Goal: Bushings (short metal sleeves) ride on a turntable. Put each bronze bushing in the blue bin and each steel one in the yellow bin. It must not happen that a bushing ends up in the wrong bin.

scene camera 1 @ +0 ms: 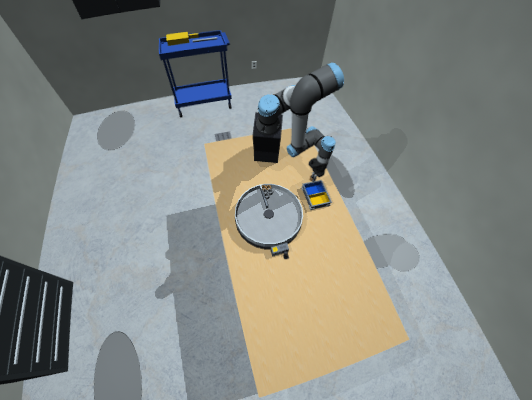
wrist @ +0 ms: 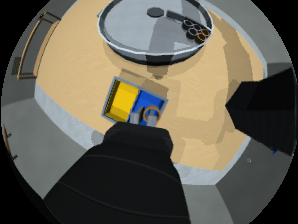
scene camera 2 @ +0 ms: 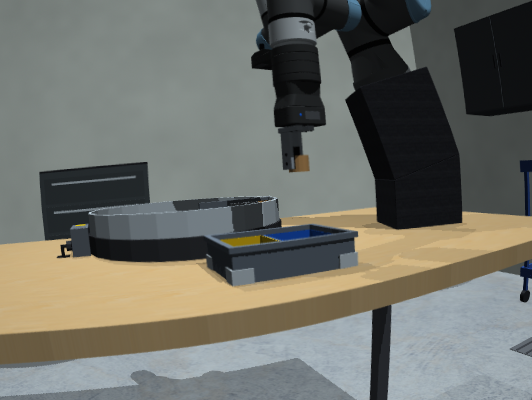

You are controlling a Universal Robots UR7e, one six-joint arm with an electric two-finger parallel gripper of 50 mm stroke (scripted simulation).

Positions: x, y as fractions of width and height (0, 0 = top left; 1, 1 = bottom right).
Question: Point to a grey two-part tray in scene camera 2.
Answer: At 0.47, 0.64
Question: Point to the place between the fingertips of my gripper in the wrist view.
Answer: At 0.49, 0.50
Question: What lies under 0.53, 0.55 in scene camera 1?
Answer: A turntable.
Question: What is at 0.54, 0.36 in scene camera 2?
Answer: My gripper.
